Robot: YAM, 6 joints.
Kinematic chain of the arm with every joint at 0, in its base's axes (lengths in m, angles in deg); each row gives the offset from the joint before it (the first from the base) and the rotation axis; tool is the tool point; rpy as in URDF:
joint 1: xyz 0 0 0.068 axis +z
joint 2: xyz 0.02 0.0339 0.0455 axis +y
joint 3: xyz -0.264 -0.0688 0 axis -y
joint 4: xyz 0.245 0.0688 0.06 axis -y
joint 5: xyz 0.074 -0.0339 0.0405 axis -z
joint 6: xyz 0.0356 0 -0.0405 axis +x
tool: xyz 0 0 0 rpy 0 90 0
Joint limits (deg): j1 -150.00..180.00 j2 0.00..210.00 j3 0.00..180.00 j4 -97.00..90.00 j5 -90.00..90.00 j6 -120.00..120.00
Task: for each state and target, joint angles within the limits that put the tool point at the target. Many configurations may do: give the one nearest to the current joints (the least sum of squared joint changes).
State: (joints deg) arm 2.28 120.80 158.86 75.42 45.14 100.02
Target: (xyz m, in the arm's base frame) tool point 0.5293 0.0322 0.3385
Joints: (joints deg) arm 6.40 151.05 138.13 87.18 49.37 100.02
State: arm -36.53 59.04 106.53 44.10 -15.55 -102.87
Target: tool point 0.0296 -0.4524 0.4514
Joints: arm -87.07 109.85 103.81 36.77 -10.43 -102.87
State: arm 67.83 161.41 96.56 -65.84 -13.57 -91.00
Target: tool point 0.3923 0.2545 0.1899
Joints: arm 32.11 132.13 115.63 -63.71 -11.36 -91.00
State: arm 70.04 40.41 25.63 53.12 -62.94 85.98
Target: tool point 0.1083 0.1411 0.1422
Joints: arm 42.91 66.19 5.68 42.43 -56.28 85.98
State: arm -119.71 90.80 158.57 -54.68 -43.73 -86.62
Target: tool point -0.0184 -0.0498 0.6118
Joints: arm -133.39 72.17 146.82 -77.53 -35.84 -86.62
